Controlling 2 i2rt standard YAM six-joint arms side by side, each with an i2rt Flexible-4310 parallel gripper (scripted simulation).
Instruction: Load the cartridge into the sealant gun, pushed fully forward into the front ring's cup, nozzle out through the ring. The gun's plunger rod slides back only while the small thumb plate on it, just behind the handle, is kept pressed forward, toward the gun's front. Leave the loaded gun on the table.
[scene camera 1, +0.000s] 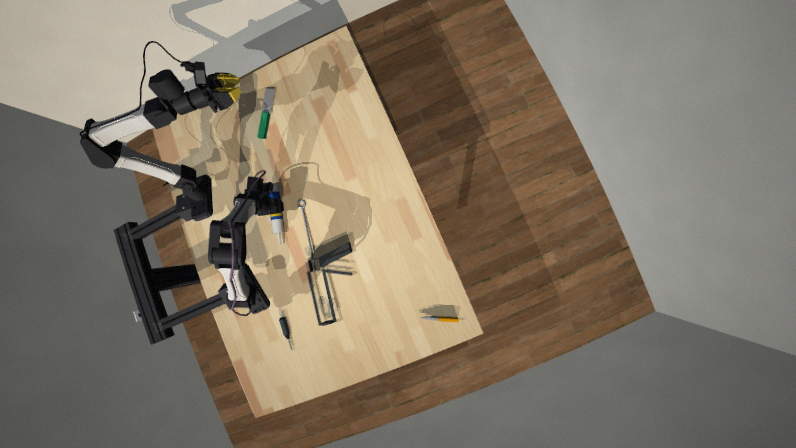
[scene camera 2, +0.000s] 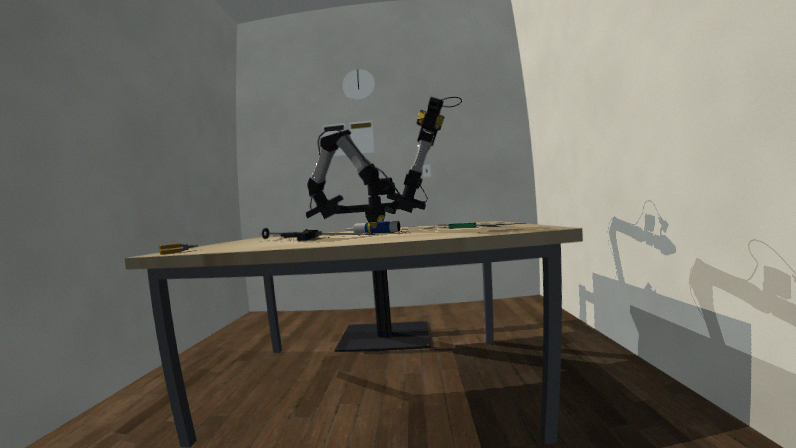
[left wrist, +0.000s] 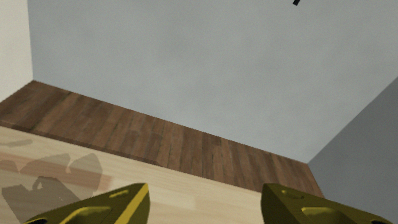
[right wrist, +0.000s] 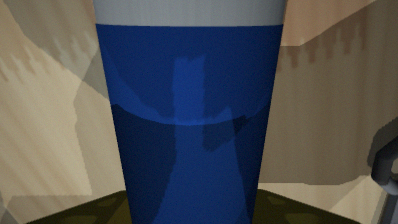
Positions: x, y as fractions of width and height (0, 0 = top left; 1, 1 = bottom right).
Observation:
I see my left gripper (scene camera 1: 0.30, 0.19), my right gripper (right wrist: 0.48, 0.89) and a cartridge (right wrist: 0.48, 0.43).
My left gripper is seen too in the left wrist view (left wrist: 0.52, 0.86). The left wrist view does not show the cartridge: it is out of frame.

